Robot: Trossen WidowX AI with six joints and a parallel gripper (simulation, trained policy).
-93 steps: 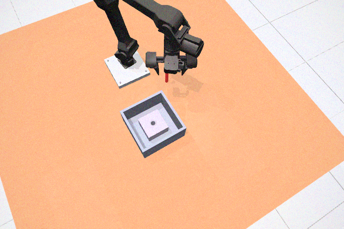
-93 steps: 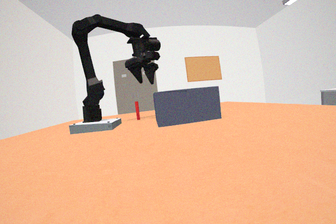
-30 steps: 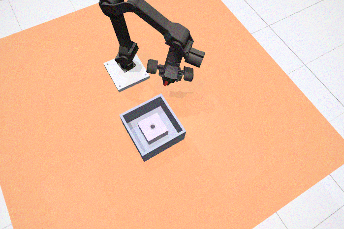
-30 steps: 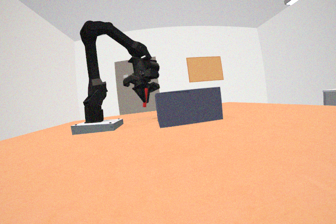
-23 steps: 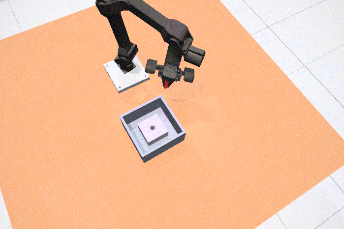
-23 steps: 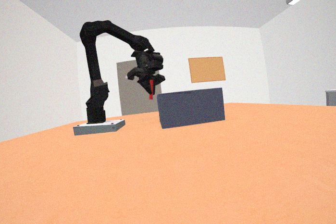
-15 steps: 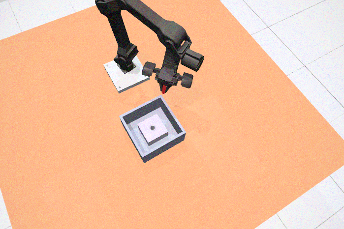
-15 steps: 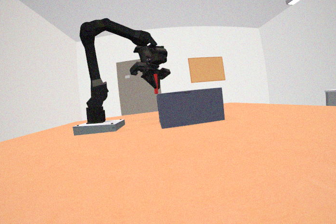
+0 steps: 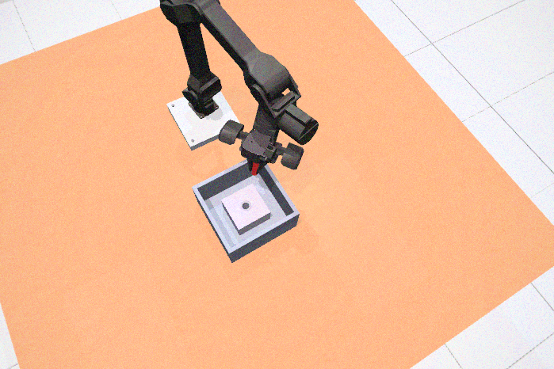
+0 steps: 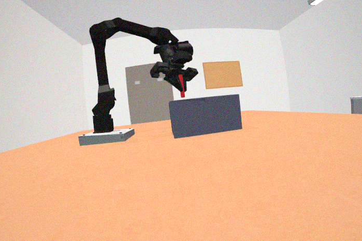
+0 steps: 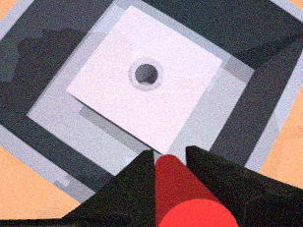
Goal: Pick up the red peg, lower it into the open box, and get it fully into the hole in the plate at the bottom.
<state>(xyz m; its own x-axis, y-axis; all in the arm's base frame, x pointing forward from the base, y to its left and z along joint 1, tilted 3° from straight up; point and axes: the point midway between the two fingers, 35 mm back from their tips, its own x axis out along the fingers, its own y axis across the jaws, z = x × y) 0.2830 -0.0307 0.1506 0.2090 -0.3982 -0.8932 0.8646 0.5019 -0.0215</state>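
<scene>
Now: gripper tip 11 cm above the grey box, 5 cm to the left of it and 3 cm short of it. Round my gripper tip: red peg (2 cm above, 1 cm to the left).
</scene>
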